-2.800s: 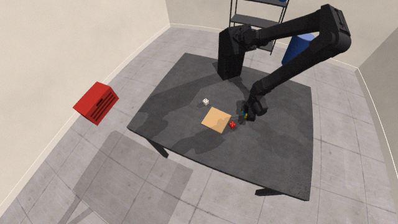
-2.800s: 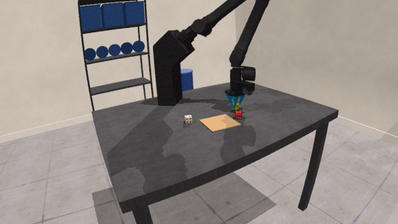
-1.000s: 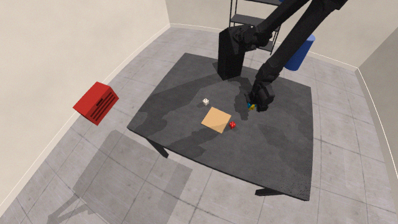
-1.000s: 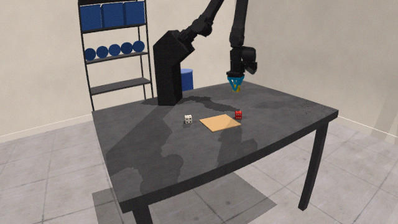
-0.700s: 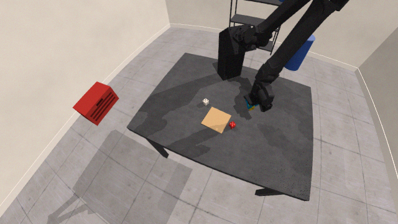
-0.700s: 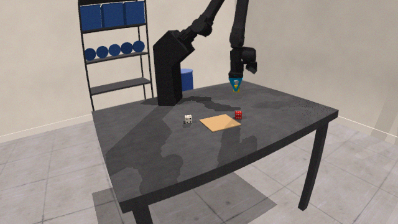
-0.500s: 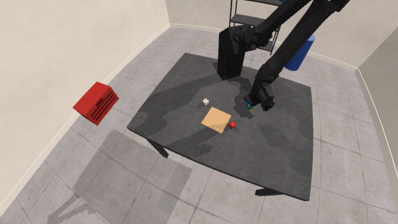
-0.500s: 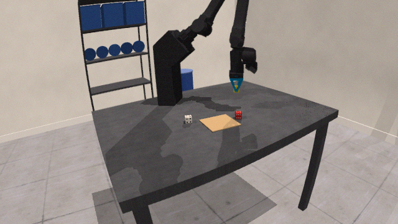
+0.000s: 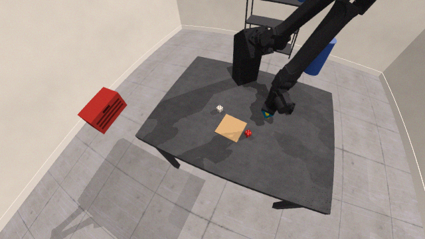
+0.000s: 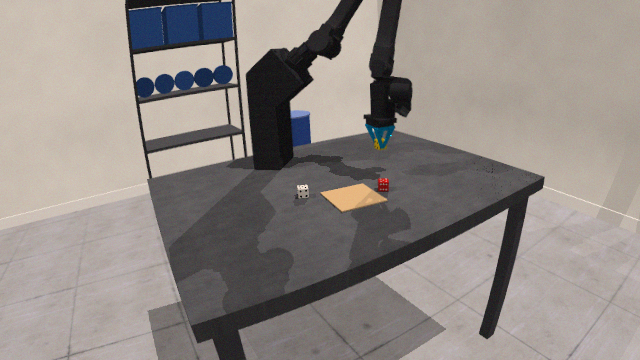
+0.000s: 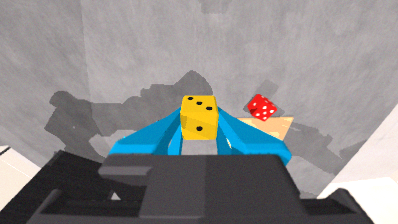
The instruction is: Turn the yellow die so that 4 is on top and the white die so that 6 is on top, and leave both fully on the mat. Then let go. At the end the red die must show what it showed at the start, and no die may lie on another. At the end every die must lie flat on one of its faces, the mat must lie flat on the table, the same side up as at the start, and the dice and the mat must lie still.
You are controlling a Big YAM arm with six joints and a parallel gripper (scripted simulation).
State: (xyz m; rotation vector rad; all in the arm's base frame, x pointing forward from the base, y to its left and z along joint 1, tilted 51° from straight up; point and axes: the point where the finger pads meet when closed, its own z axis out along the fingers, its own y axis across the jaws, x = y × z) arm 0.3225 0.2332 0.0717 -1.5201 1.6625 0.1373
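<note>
Right now my hand is 11 cm short of the red die, 4 cm to the left of it and 9 cm above it. Also, from my hand: tan mat (13 cm ahead, 14 cm to the right, 10 cm below); white die (8 cm ahead, 27 cm to the right, 9 cm below); yellow die (right at my hand).
</note>
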